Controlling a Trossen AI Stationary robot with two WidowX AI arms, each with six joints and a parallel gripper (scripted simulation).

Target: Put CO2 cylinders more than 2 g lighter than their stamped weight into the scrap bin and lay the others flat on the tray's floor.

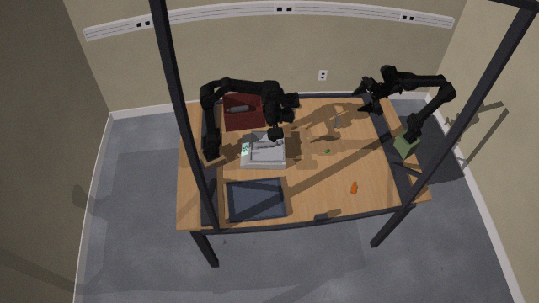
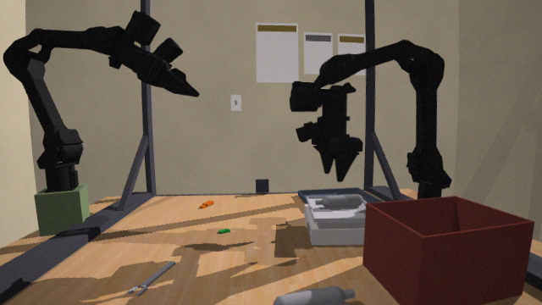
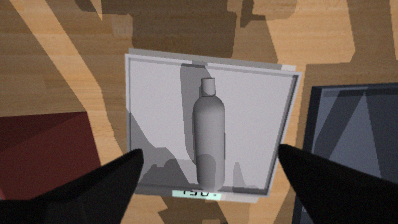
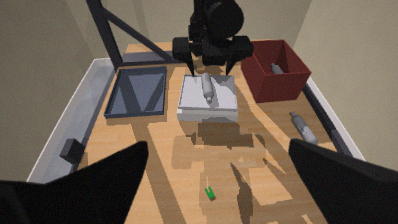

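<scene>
My left hand is 25 cm past the tray, 9 cm to the right of it and 16 cm above it. Also, from my left hand: grey wrench (20 cm ahead, 36 cm to the right, 17 cm below); green piece (1 cm behind, 27 cm to the right, 17 cm below); red scrap bin (22 cm ahead, 12 cm to the left, 14 cm below).
</scene>
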